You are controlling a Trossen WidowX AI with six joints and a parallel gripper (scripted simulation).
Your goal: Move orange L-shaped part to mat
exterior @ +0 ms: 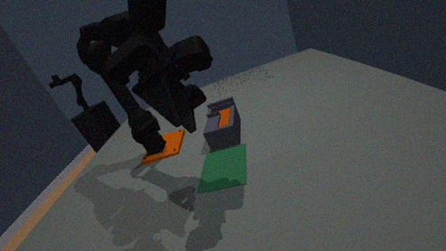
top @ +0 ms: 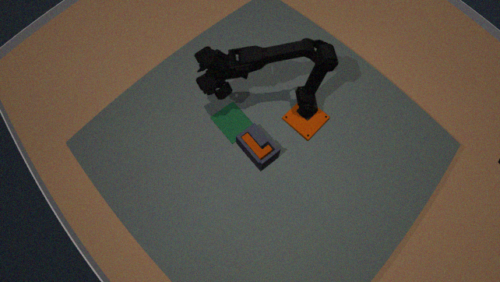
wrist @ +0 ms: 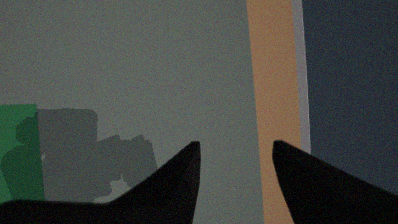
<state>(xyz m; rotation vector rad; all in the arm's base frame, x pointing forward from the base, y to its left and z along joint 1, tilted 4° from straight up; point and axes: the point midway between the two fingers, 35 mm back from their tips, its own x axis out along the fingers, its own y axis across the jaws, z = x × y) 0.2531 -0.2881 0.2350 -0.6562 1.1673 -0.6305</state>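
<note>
Now: gripper tip 310 mm to the right of the orange L-shaped part and 150 mm above it. From my gripper tip the other things lie so: green mat 20 mm behind, 150 mm to the left, 220 mm below.
</note>
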